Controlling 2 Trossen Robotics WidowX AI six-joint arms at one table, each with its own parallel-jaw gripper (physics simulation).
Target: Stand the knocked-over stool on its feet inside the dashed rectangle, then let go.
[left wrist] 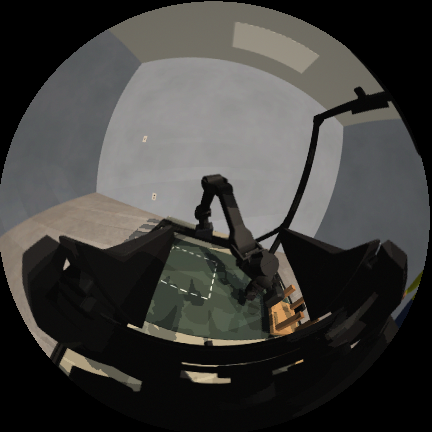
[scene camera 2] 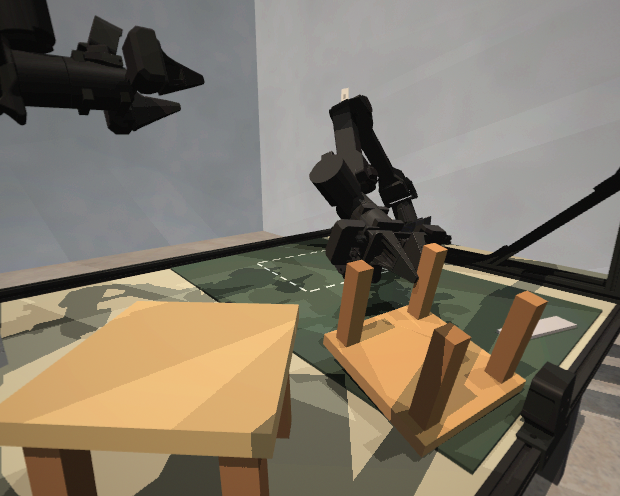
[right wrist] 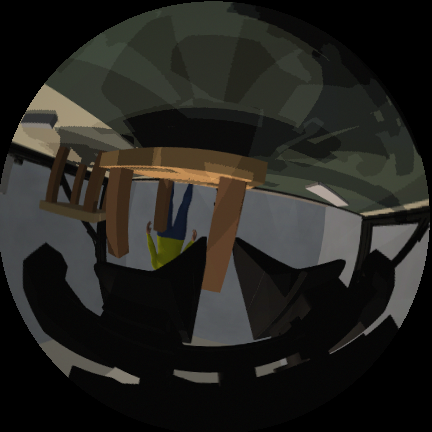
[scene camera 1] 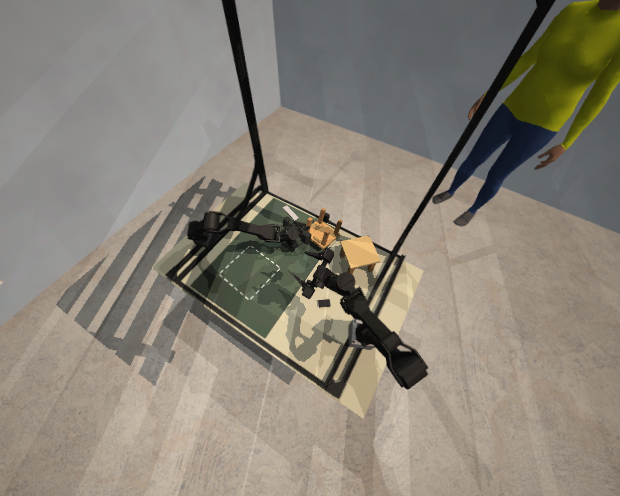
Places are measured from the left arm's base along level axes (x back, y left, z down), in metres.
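Where they show: left gripper, fingertip midpoint: (left wrist: 229, 232) (scene camera 2: 191, 94) (scene camera 1: 297, 262); right gripper, fingertip midpoint: (scene camera 2: 423, 280) (right wrist: 219, 241) (scene camera 1: 308, 225); left arm's base, origin of the base link: (scene camera 1: 364, 332); right arm's base, origin of the base link: (left wrist: 204, 225) (scene camera 2: 408, 223) (scene camera 1: 203, 234).
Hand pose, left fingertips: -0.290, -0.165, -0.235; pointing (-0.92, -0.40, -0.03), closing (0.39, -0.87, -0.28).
Each offset is from my left fingertips to the top centre of the thing, as dx, dy, dz.
The wooden stool (scene camera 1: 321, 236) (scene camera 2: 372, 356) (left wrist: 280, 317) (right wrist: 185, 160) is upside down, its legs pointing up and its seat tilted, seemingly just above the table. My right gripper (scene camera 2: 417, 268) (right wrist: 219, 241) is shut on one of its legs; in scene camera 1 its fingertips are hard to make out beside the stool. My left gripper (scene camera 1: 300, 264) (scene camera 2: 191, 94) is open and empty, high above the table and apart from the stool. The dashed rectangle (scene camera 1: 249, 298) (scene camera 2: 310, 290) (left wrist: 208, 298) lies on the green mat, away from the stool; part of it is hidden in scene camera 2.
A second wooden stool @[+0.270, -0.214, +0.221] (scene camera 1: 360, 251) (scene camera 2: 206, 362) (right wrist: 72, 209) stands upright beside the held one. A flat white block @[-0.122, -0.505, +0.333] (scene camera 1: 290, 212) (scene camera 2: 553, 326) (right wrist: 327, 194) lies on the mat. A small dark block @[+0.122, +0.027, +0.329] (scene camera 1: 323, 303) (right wrist: 40, 120) lies on the pale table. A black device (scene camera 2: 548, 390) sits at the frame edge.
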